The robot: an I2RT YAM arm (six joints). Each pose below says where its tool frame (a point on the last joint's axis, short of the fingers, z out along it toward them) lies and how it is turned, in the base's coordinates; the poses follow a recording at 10 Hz.
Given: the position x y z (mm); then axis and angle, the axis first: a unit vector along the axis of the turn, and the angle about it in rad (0 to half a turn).
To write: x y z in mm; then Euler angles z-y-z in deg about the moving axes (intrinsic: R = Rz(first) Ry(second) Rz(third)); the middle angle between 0 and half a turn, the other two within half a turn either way. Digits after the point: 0 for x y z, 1 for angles.
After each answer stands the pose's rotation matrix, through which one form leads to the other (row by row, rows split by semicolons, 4 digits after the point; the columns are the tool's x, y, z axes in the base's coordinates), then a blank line. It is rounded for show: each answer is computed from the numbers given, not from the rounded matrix.
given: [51, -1, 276, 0.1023, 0.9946, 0.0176, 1.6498]
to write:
[51, -1, 276, -4.8, 94.5, 7.0]
-0.0676 0.0922 0.9934; 0.1273 0.9884 -0.0831; -0.9896 0.1209 -0.0786

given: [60, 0, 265, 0.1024, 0.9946, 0.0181, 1.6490]
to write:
[60, 0, 265, -4.8, 94.5, 7.0]
-0.0668 0.0918 0.9935; 0.1278 0.9883 -0.0827; -0.9895 0.1215 -0.0778

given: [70, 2, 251, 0.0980, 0.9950, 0.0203, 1.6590]
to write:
[70, 2, 251, -4.4, 95.0, 6.9]
-0.0776 0.0859 0.9933; 0.1263 0.9891 -0.0756; -0.9889 0.1196 -0.0876

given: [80, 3, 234, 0.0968, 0.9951, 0.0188, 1.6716]
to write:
[80, 3, 234, -4.4, 95.8, 6.7]
-0.0903 0.0873 0.9921; 0.1247 0.9893 -0.0757; -0.9881 0.1169 -0.1002

